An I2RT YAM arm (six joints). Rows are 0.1 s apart.
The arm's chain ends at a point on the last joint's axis. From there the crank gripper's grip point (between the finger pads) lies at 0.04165 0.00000 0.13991 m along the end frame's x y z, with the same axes.
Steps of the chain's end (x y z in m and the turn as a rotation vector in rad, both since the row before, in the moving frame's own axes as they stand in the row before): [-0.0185, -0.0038, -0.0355, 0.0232, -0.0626, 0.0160]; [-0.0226, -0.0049, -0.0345, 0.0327, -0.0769, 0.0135]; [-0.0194, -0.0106, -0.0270, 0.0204, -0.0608, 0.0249]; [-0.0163, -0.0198, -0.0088, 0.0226, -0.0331, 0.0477]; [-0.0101, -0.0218, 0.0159, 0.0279, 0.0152, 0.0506]
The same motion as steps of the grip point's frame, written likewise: [-0.0273, -0.0065, -0.0332, 0.0232, -0.0626, 0.0160]; [-0.0334, -0.0090, -0.0318, 0.0327, -0.0769, 0.0135]; [-0.0280, -0.0125, -0.0247, 0.0204, -0.0608, 0.0249]; [-0.0209, -0.0211, -0.0075, 0.0226, -0.0331, 0.0477]; [-0.0079, -0.0235, 0.0152, 0.0279, 0.0152, 0.0506]
